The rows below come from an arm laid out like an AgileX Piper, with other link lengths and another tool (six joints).
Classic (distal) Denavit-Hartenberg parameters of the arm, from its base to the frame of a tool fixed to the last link. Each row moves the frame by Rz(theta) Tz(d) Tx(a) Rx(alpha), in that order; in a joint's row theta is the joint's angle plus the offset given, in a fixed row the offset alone. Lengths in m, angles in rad.
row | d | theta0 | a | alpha
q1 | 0.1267 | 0 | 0 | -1.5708
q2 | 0 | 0.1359 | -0.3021 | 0
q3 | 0 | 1.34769 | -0.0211 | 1.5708
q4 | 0.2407 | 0 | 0 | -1.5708
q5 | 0 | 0 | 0 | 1.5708
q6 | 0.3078 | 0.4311 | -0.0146 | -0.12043
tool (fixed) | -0.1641 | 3.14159 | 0 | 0
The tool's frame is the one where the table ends.
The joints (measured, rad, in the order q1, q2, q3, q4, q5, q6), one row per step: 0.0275, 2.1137, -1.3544, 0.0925, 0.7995, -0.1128; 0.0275, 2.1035, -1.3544, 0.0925, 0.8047, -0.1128; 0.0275, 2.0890, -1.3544, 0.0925, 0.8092, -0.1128; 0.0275, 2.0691, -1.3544, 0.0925, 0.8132, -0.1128; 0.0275, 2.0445, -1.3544, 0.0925, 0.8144, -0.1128; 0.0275, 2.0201, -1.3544, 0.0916, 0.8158, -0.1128; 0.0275, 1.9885, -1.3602, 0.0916, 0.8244, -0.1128; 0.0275, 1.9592, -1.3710, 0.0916, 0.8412, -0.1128; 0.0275, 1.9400, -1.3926, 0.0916, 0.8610, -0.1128
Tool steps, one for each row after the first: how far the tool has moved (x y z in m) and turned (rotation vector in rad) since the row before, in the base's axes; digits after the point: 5 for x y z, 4 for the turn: -0.00033, 0.00004, 0.00409, 0.0004, -0.0050, 0.0004; -0.00012, 0.00004, 0.00587, 0.0005, -0.0100, 0.0003; 0.00001, 0.00004, 0.00809, 0.0007, -0.0159, 0.0003; 0.00032, 0.00002, 0.01010, 0.0007, -0.0234, 0.0001; 0.00005, -0.00008, 0.01002, 0.0000, -0.0230, 0.0006; 0.00018, 0.00009, 0.01417, 0.0012, -0.0288, 0.0007; -0.00021, 0.00015, 0.01421, 0.0014, -0.0233, 0.0013; 0.00171, 0.00023, 0.01281, 0.0014, -0.0211, 0.0016
